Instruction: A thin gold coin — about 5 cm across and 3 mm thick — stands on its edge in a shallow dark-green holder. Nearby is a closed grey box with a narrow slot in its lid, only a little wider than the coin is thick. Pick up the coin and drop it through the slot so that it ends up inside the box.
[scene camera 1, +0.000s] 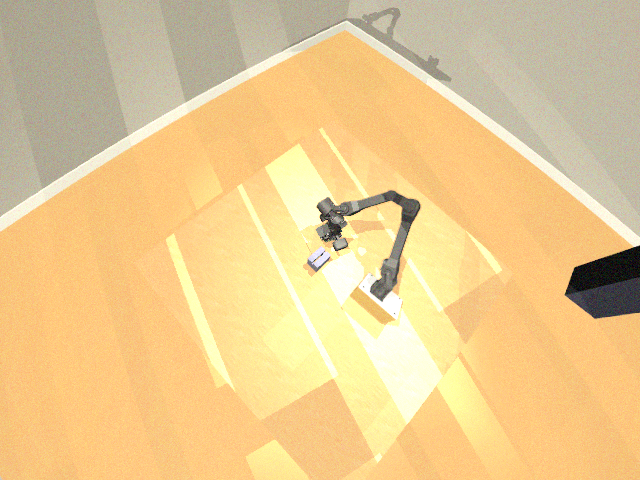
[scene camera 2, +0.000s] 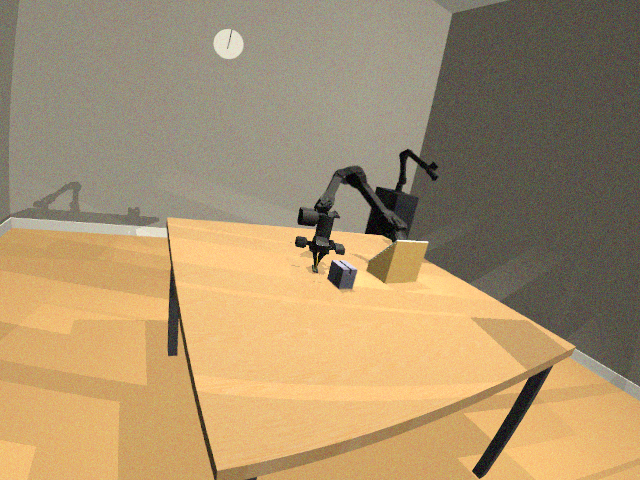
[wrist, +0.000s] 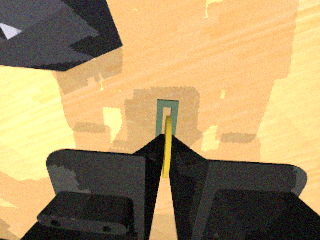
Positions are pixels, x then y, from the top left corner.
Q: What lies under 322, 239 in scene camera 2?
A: My gripper.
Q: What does my gripper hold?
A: A thin gold coin.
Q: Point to my gripper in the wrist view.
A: At 165, 138
